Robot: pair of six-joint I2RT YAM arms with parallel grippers.
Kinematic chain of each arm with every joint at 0, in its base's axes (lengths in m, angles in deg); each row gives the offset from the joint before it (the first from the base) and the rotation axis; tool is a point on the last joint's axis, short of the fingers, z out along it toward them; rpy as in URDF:
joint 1: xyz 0 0 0.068 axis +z
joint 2: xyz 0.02 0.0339 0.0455 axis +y
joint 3: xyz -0.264 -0.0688 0 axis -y
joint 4: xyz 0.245 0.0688 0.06 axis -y
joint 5: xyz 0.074 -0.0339 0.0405 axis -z
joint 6: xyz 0.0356 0 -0.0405 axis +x
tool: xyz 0 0 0 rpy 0 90 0
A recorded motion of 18 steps. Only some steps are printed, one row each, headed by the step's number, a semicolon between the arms.
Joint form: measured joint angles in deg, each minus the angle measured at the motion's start. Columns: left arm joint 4, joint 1, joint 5, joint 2, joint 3, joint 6; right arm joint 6, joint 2, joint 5, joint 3, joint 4, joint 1.
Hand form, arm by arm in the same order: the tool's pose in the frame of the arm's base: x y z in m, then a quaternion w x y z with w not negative. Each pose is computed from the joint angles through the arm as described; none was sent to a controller.
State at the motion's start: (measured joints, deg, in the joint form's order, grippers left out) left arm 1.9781 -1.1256 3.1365 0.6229 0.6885 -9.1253; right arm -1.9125 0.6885 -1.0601 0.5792 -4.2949 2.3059
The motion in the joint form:
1: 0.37 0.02 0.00 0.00 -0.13 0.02; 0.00 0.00 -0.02 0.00 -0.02 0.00
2: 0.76 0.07 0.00 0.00 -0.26 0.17; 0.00 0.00 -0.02 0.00 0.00 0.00
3: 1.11 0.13 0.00 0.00 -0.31 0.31; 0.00 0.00 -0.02 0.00 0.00 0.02
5: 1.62 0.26 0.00 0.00 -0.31 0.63; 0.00 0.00 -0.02 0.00 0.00 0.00
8: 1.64 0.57 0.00 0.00 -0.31 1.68; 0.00 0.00 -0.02 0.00 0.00 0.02
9: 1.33 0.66 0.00 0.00 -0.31 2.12; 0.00 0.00 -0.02 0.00 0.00 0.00
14: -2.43 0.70 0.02 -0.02 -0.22 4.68; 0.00 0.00 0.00 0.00 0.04 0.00
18: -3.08 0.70 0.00 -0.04 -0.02 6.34; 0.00 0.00 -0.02 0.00 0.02 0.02
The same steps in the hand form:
1: 0.1105 -0.0041 0.1805 0.71624 -0.02863 0.69231 -0.08303; 0.1103 0.0051 0.1678 0.67923 -0.03341 0.73311 0.00925
2: 0.1106 -0.0040 0.1804 0.71795 -0.02787 0.69070 -0.08187; 0.1103 0.0051 0.1678 0.67936 -0.03340 0.73299 0.00925
3: 0.1106 -0.0039 0.1808 0.71990 -0.02721 0.68883 -0.08072; 0.1103 0.0052 0.1678 0.67935 -0.03353 0.73298 0.00937
5: 0.1106 -0.0036 0.1817 0.72327 -0.02577 0.68566 -0.07805; 0.1103 0.0051 0.1678 0.67936 -0.03340 0.73299 0.00925
8: 0.1106 -0.0030 0.1818 0.72426 -0.02133 0.68569 -0.06947; 0.1103 0.0052 0.1678 0.67935 -0.03353 0.73298 0.00937
9: 0.1106 -0.0028 0.1812 0.72272 -0.01940 0.68771 -0.06605; 0.1103 0.0051 0.1678 0.67936 -0.03340 0.73299 0.00925
14: 0.1107 -0.0028 0.1746 0.70175 -0.00555 0.71069 -0.04944; 0.1103 0.0051 0.1679 0.67961 -0.03328 0.73276 0.00912
18: 0.1104 -0.0028 0.1746 0.69972 0.00449 0.71333 -0.03914; 0.1103 0.0052 0.1678 0.67948 -0.03353 0.73286 0.00937

